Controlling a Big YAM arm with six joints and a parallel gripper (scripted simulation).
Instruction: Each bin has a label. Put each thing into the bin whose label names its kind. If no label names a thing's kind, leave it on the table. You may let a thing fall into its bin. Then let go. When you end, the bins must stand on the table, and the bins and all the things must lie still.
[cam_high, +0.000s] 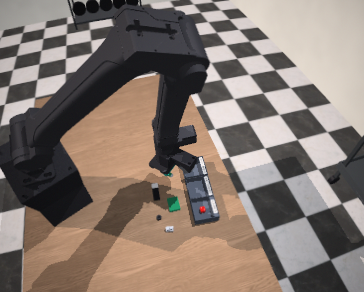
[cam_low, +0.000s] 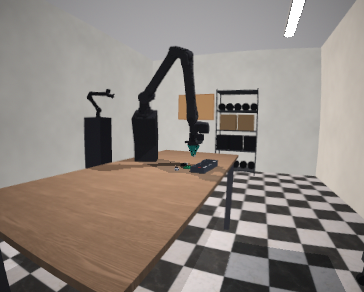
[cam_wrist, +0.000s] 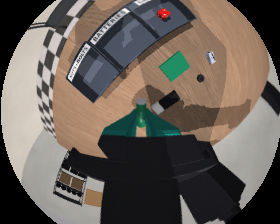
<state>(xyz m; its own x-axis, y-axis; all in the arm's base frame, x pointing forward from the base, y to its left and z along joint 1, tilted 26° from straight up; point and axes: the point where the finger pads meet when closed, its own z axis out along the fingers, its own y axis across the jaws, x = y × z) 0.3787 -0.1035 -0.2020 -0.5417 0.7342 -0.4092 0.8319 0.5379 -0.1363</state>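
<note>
My gripper is now 9 cm short of the bin row, 8 cm to the left of it and 5 cm above it. The rest, counted from my hand: black-and-white block 6 cm below, 5 cm behind, 1 cm to the right; then green battery right at my hand; then flat green square 9 cm to the right, 7 cm below, 2 cm behind.
</note>
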